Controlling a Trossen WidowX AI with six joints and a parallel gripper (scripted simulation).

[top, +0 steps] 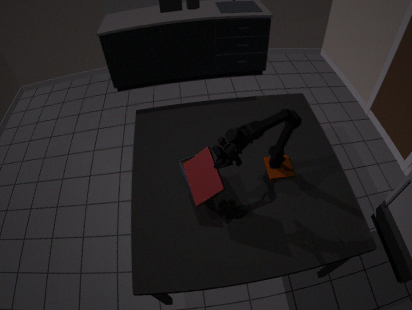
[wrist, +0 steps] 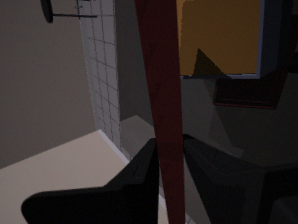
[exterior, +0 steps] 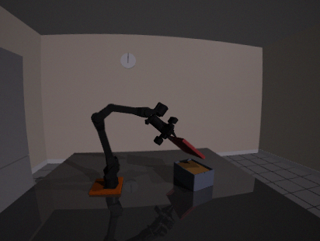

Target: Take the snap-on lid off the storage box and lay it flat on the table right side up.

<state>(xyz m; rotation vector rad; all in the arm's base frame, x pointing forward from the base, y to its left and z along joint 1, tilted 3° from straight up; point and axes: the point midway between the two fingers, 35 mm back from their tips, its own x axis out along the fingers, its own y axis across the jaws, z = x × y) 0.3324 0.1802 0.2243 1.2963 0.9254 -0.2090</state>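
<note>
Right now my gripper tip is 6 cm short of the lid, 2 cm to the right of it and 5 cm above it. Also, from my gripper tip: grey-blue storage box 10 cm ahead, 9 cm to the right, 19 cm below.
</note>
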